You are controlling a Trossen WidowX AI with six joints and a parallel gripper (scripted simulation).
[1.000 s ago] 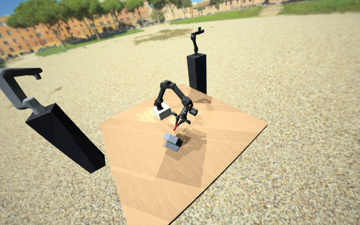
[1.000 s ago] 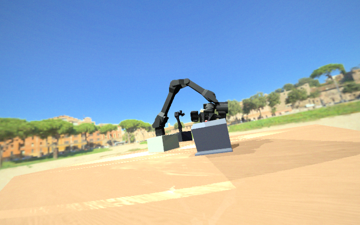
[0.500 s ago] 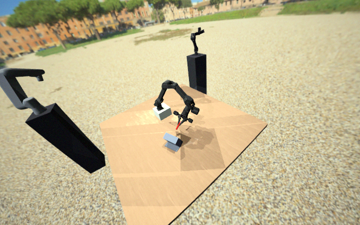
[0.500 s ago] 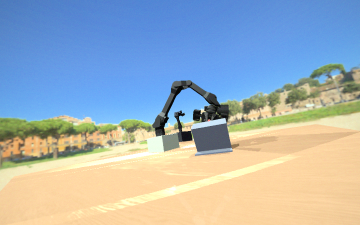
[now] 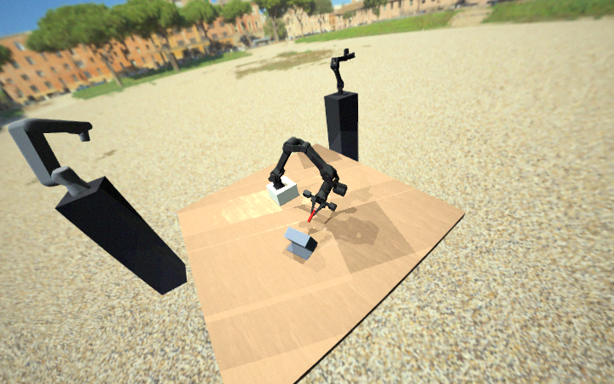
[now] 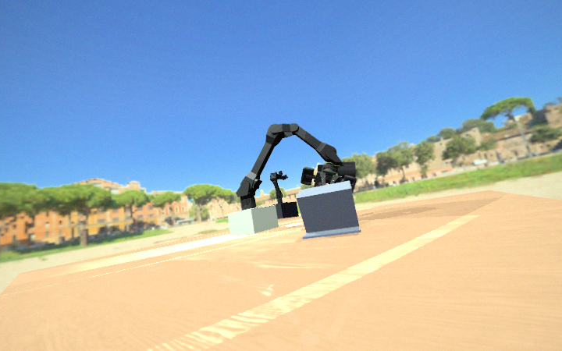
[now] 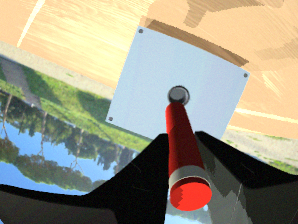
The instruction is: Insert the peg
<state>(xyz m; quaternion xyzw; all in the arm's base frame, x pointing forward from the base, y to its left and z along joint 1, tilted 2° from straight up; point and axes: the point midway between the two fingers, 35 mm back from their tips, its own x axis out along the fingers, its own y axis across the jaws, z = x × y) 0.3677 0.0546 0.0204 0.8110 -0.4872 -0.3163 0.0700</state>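
My gripper tip is now 110 mm to the left of the sloped panel, 60 mm short of it and 50 mm above it. The rest, counted from my gripper tip: red peg: 10 mm to the left, 10 mm behind, 10 mm above.
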